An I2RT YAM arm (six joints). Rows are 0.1 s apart.
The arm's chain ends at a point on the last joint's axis. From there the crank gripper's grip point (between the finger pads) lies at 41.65 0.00 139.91 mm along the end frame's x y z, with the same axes.
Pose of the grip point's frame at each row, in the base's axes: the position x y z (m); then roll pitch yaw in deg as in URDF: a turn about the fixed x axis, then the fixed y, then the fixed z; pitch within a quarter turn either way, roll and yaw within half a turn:
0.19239 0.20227 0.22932 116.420 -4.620 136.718
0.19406 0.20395 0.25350 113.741 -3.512 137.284
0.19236 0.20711 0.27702 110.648 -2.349 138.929
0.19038 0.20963 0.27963 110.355 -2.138 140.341
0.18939 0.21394 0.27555 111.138 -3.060 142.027
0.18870 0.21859 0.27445 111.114 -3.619 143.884
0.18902 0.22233 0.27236 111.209 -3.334 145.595
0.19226 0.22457 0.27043 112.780 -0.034 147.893
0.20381 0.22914 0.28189 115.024 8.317 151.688
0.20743 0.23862 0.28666 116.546 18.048 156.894
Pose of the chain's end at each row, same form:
0.14036 0.07916 0.28802 116.420 -4.620 136.718
0.14026 0.07931 0.30717 113.741 -3.512 137.284
0.13924 0.07974 0.32461 110.648 -2.349 138.929
0.14010 0.08092 0.32671 110.355 -2.138 140.341
0.14401 0.08382 0.32371 111.138 -3.060 142.027
0.14792 0.08678 0.32212 111.114 -3.619 143.884
0.15205 0.08956 0.32047 111.209 -3.334 145.595
0.15901 0.09315 0.32458 112.780 -0.034 147.893
0.17243 0.10204 0.34647 115.024 8.317 151.688
0.17692 0.11556 0.35902 116.546 18.048 156.894

